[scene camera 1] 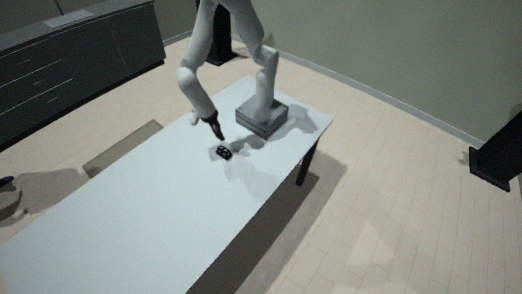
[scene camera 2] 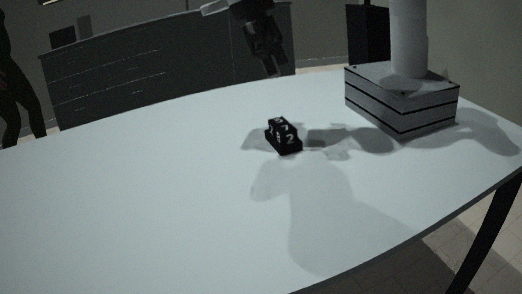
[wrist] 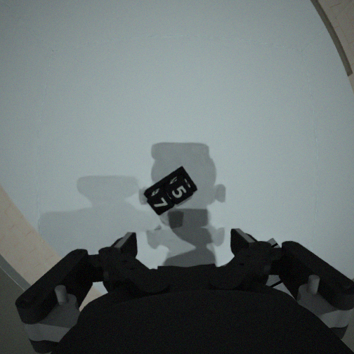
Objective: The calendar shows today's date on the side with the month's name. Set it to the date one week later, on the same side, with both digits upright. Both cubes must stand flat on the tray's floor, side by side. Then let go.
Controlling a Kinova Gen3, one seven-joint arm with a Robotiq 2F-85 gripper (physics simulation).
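The calendar is a small black block [scene camera 1: 223,152] on the table. Its two black cubes stand side by side in the black tray [scene camera 2: 291,151]. One cube [scene camera 2: 288,136] [wrist: 159,204] has a white 7 on top and a 2 on its end face. The other cube [scene camera 2: 277,121] [wrist: 178,192] has a 5 on top. The long side seen in scene camera 2 shows an 8 on the nearer cube and an unclear digit on the other. The month's name is not legible. My gripper [scene camera 1: 221,138] [scene camera 2: 275,69] [wrist: 183,241] is open and empty, above the table and apart from the calendar.
The arm's grey layered base [scene camera 1: 262,116] [scene camera 2: 401,107] stands on the white table [scene camera 1: 150,215] [scene camera 2: 175,210], near the calendar. Arm shadows fall around the calendar. Dark cabinets [scene camera 1: 90,65] [scene camera 2: 165,65] stand beyond the table. Part of a person [scene camera 2: 20,100] shows at the left.
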